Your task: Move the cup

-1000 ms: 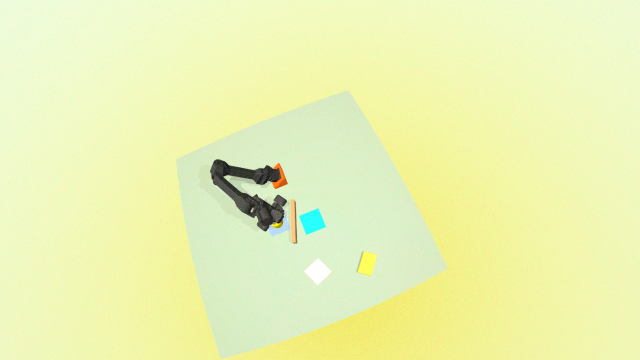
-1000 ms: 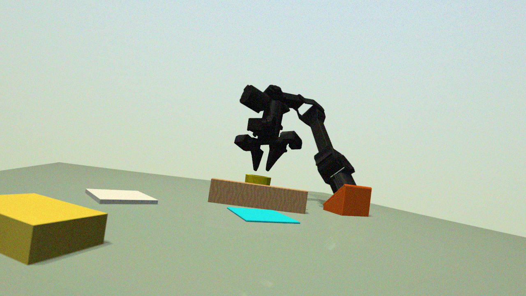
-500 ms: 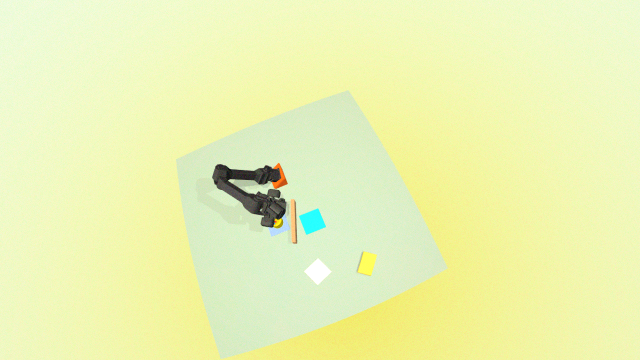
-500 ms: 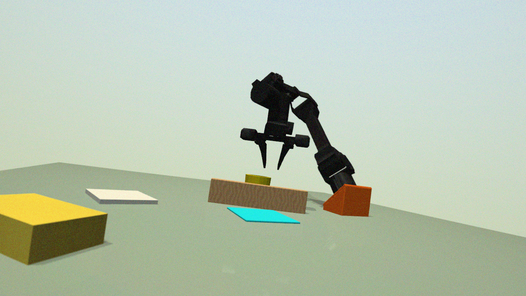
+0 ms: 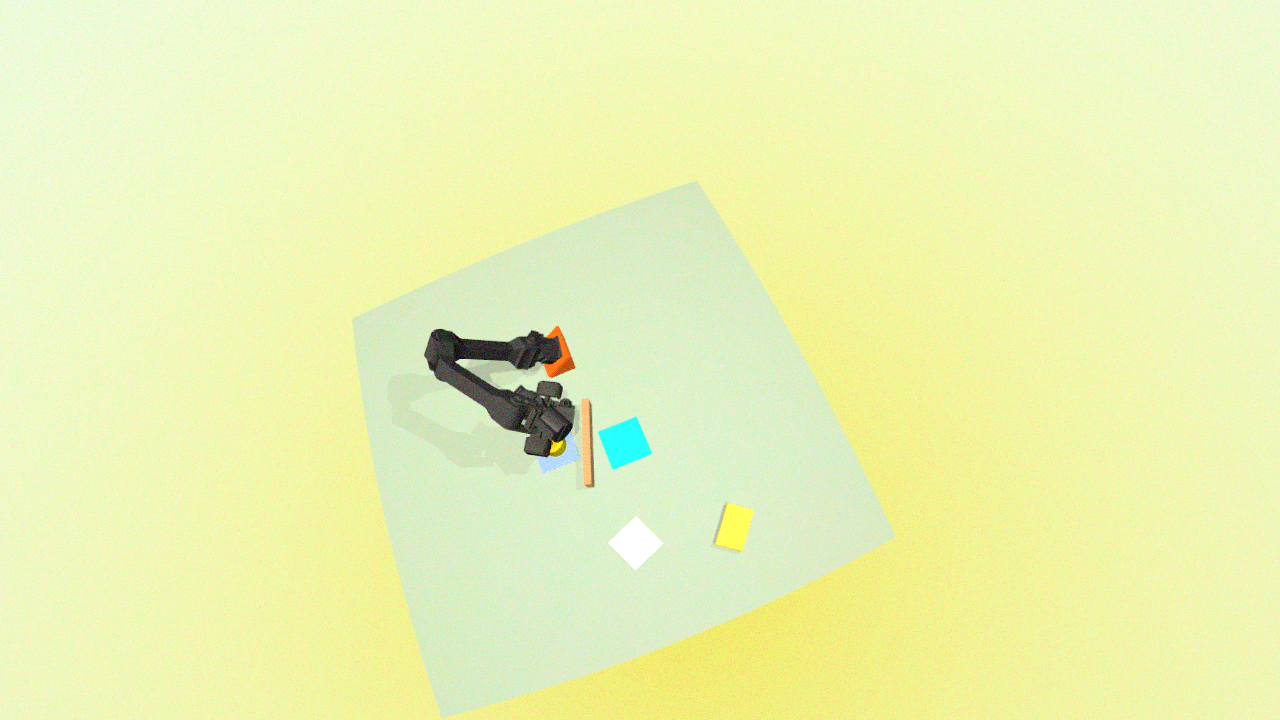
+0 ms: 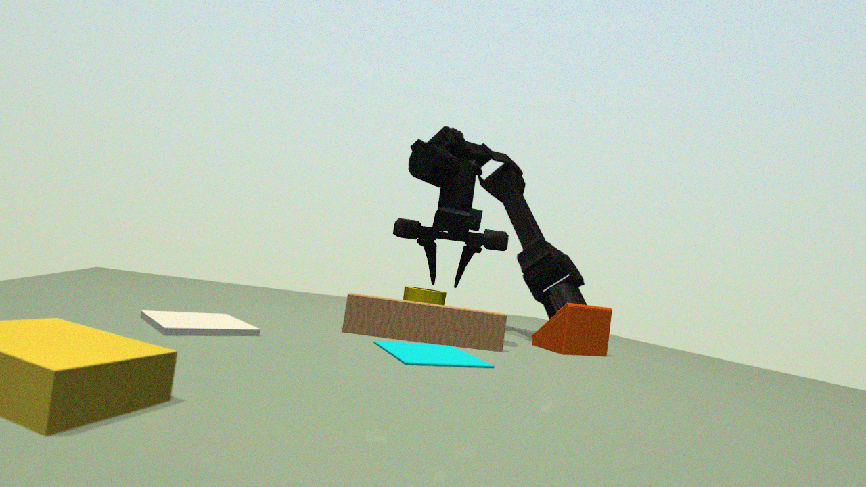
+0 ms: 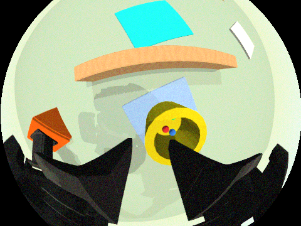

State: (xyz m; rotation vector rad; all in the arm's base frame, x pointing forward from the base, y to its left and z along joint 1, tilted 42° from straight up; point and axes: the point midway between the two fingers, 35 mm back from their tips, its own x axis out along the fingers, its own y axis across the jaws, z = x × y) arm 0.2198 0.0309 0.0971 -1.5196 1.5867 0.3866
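My gripper tip is now 2 cm short of the yellow cup, 1 cm to the left of it and 5 cm above it. Also, from my gripper tip: cyan pad (6 cm ahead, 17 cm to the left, 9 cm below); low wooden wall (5 cm ahead, 8 cm to the left, 6 cm below); light blue pad (3 cm ahead, 2 cm to the right, 9 cm below).
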